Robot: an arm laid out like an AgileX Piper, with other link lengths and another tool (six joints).
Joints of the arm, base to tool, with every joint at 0 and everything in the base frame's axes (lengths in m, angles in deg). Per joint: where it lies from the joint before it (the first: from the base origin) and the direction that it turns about. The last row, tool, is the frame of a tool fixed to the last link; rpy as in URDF.
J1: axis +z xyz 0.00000 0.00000 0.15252
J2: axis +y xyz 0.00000 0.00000 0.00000
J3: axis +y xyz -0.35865 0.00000 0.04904
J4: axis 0.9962 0 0.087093 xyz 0.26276 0.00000 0.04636
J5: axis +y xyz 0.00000 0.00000 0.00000
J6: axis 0.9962 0 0.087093 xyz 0.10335 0.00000 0.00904
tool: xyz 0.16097 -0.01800 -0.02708 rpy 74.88 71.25 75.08
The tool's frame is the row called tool.
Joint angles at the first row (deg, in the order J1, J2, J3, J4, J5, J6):
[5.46, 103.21, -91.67, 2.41, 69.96, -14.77]
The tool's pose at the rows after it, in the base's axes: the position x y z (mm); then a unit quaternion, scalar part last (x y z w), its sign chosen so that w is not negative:
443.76, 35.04, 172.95, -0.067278, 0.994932, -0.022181, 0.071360
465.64, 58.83, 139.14, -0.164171, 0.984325, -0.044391, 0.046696
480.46, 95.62, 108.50, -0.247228, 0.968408, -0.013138, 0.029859
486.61, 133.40, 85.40, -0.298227, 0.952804, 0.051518, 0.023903
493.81, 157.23, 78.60, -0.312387, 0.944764, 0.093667, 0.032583
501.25, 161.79, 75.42, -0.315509, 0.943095, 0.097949, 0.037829
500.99, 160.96, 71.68, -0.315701, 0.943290, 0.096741, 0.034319
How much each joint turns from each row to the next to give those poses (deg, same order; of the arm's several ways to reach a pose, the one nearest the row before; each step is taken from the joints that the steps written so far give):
[4.39, 8.22, -2.61, -5.37, 0.00, -0.43]
[4.08, 6.60, -3.55, -2.25, 0.00, -6.35]
[2.14, 5.33, -3.74, 4.12, 0.00, -8.79]
[0.26, 3.68, -2.75, 8.03, 0.00, -8.45]
[-0.13, 1.94, -2.38, 5.24, 0.00, -3.64]
[0.00, 1.20, -1.72, 0.56, 0.00, -0.54]
[0.01, 0.41, -0.01, -0.16, 0.00, 0.00]

